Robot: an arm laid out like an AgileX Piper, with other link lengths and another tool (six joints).
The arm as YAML. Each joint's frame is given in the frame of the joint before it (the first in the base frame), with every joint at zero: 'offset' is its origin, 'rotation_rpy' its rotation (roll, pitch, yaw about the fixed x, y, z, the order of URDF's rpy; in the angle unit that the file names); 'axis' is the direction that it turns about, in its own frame. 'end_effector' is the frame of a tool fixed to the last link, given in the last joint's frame.
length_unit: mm
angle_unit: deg
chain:
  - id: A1
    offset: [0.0, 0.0, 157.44]
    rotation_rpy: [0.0, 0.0, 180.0]
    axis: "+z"
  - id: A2
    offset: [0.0, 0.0, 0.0]
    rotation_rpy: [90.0, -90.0, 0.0]
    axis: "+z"
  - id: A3
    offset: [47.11, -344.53, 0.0]
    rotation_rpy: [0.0, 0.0, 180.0]
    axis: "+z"
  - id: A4
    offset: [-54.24, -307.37, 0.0]
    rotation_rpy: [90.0, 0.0, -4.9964]
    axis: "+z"
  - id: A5
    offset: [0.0, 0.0, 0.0]
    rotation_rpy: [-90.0, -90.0, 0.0]
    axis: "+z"
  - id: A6
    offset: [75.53, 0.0, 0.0]
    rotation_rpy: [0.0, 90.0, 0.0]
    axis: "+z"
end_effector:
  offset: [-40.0, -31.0, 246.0]
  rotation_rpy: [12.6, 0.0, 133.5]
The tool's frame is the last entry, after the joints.
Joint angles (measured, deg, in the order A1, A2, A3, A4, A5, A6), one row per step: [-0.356 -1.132 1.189 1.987 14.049 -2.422]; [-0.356 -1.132 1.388 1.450 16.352 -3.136]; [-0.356 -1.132 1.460 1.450 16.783 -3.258]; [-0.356 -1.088 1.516 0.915 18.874 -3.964]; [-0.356 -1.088 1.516 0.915 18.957 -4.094]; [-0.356 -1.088 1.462 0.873 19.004 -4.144]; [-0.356 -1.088 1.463 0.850 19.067 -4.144]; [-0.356 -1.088 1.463 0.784 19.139 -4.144]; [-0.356 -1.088 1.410 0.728 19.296 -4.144]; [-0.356 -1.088 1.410 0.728 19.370 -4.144]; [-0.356 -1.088 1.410 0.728 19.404 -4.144]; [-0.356 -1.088 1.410 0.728 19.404 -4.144]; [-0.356 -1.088 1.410 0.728 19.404 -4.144]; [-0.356 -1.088 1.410 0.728 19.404 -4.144]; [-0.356 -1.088 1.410 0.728 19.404 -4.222]
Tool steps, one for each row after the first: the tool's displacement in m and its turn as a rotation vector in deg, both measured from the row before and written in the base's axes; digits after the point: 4 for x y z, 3 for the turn. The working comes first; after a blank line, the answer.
Tool pose at each row, in the base's axes (x y z in m, rotation vector in deg; the steps are taken from these numbers as rounded here): [0.2843 0.0412 0.2311 46.162 98.229 21.495]; [0.2831 0.0415 0.2151 45.911 100.696 19.633]; [0.2828 0.0416 0.2118 45.945 101.186 19.376]; [0.2811 0.0415 0.1985 45.584 103.348 17.611]; [0.2810 0.0416 0.1979 45.490 103.444 17.488]; [0.2810 0.0416 0.1982 45.416 103.445 17.413]; [0.2809 0.0416 0.1978 45.419 103.505 17.370]; [0.2809 0.0415 0.1973 45.397 103.572 17.281]; [0.2807 0.0414 0.1970 45.390 103.670 17.192]; [0.2806 0.0414 0.1966 45.410 103.739 17.167]; [0.2806 0.0414 0.1964 45.419 103.771 17.156]; [0.2806 0.0414 0.1964 45.419 103.771 17.156]; [0.2806 0.0414 0.1964 45.419 103.771 17.156]; [0.2806 0.0414 0.1964 45.419 103.771 17.156]; [0.2806 0.0414 0.1964 45.349 103.782 17.099]

[-0.0012 0.0003 -0.0160 -1.228 2.503 0.151]; [-0.0003 0.0001 -0.0033 -0.118 0.502 0.036]; [-0.0017 -0.0001 -0.0133 -1.210 2.194 0.161]; [-0.0001 0.0001 -0.0006 -0.125 0.083 0.034]; [0.0000 0.0000 0.0003 -0.091 -0.006 0.010]; [-0.0001 0.0000 -0.0004 -0.022 0.064 -0.001]; [0.0000 -0.0001 -0.0005 -0.066 0.072 -0.005]; [-0.0002 -0.0001 -0.0003 -0.055 0.105 -0.003]; [-0.0001 0.0000 -0.0004 0.000 0.073 0.001]; [0.0000 0.0000 -0.0002 0.000 0.034 0.001]; [0.0000 0.0000 0.0000 0.000 0.000 0.000]; [0.0000 0.0000 0.0000 0.000 0.000 0.000]; [0.0000 0.0000 0.0000 0.000 0.000 0.000]; [0.0000 0.0000 0.0000 -0.075 0.001 0.020]
